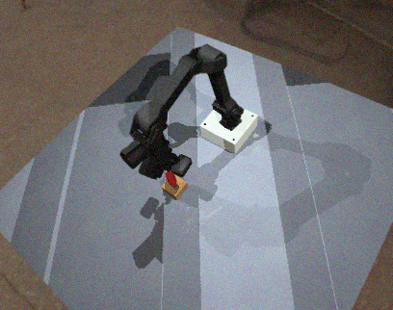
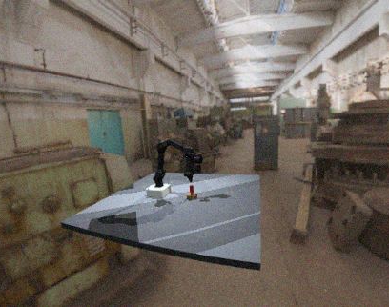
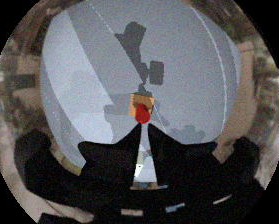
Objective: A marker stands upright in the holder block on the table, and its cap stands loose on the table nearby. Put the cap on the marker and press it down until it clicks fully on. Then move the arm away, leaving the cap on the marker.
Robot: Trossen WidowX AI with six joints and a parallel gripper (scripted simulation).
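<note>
Right now the red cap is 60 mm below my gripper tip.
</note>
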